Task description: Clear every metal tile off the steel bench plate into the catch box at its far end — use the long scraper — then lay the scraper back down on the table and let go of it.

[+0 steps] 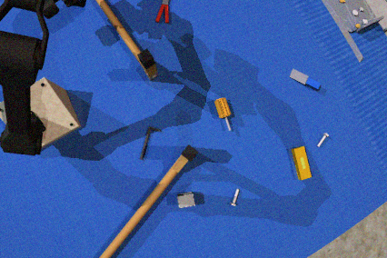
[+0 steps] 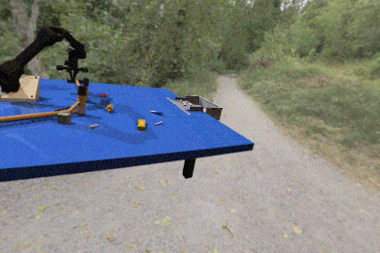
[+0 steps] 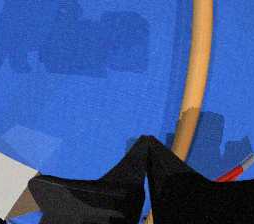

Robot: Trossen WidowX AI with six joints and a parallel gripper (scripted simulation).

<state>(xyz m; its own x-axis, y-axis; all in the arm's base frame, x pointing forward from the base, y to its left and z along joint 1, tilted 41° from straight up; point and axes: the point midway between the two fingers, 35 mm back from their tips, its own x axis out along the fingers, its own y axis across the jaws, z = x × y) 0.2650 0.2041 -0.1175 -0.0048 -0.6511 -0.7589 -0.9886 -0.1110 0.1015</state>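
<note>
Right now my gripper tip is 50 mm short of the long scraper, 30 mm to the right of it and 10 mm above it. Also, from my gripper tip: black hex key: 400 mm to the right, 70 mm below; then red-handled tool: 210 mm ahead, 80 mm to the right, 70 mm below; then orange-handled tool: 430 mm to the right, 200 mm ahead, 60 mm below.
</note>
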